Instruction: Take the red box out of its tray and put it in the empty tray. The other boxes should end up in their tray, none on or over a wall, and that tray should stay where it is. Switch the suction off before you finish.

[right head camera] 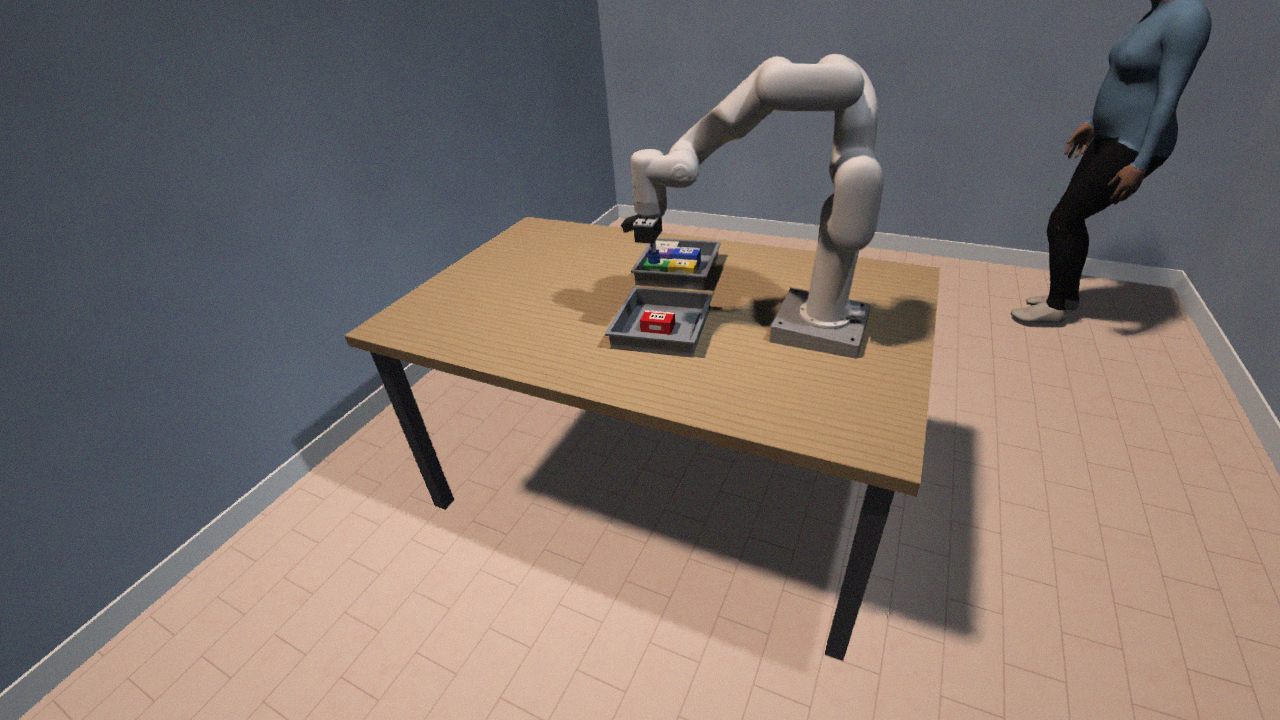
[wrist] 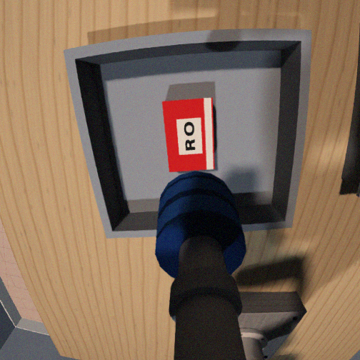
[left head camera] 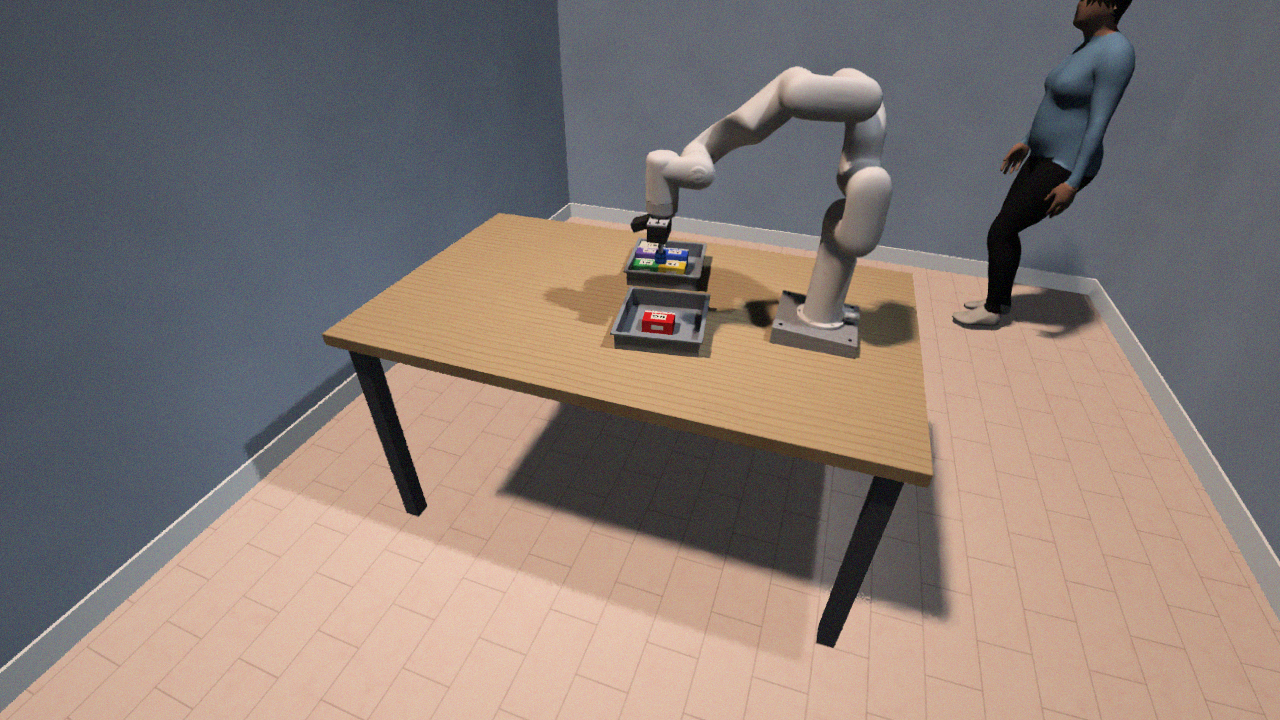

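Pixels of known places: hand, tool point: (right head camera: 654,261) (left head camera: 660,261); arm's base, link origin: (right head camera: 824,315) (left head camera: 819,317).
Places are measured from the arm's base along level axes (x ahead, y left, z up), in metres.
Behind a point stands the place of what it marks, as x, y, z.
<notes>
The red box (left head camera: 657,323) {0.412, 0.109, -0.008} (right head camera: 657,322) {0.406, 0.108, -0.006} (wrist: 187,135) lies flat inside the near grey tray (left head camera: 662,347) {0.384, 0.194, -0.023} (right head camera: 653,346) {0.392, 0.194, -0.021} (wrist: 150,41), label up, clear of its walls. The far grey tray (left head camera: 664,281) {0.437, -0.141, -0.018} (right head camera: 673,280) {0.432, -0.142, -0.016} holds a green box (left head camera: 644,265) {0.511, -0.209, -0.006} (right head camera: 657,265) {0.501, -0.209, -0.006}, a yellow box (left head camera: 673,267) {0.422, -0.211, -0.004} (right head camera: 683,265) {0.422, -0.219, -0.004}, a blue box (left head camera: 677,255) {0.419, -0.264, 0.011} (right head camera: 687,254) {0.420, -0.264, 0.011} and a purple box (left head camera: 643,253) {0.525, -0.261, 0.008}. My suction cup (left head camera: 660,257) (right head camera: 654,257) (wrist: 197,200) hangs in the air, well above the red box. Its suction is open and it bears nothing. It partly hides the far boxes in the head views.
The robot base (left head camera: 814,331) {0.017, 0.076, 0.001} (right head camera: 819,329) {0.008, 0.069, 0.001} (wrist: 272,305) stands on the wooden table (left head camera: 501,322) {0.833, 0.141, -0.042} (right head camera: 501,322) {0.854, 0.140, -0.042} to the right of the trays. A person (left head camera: 1074,116) (right head camera: 1145,98) stands beyond the table at the back right.
</notes>
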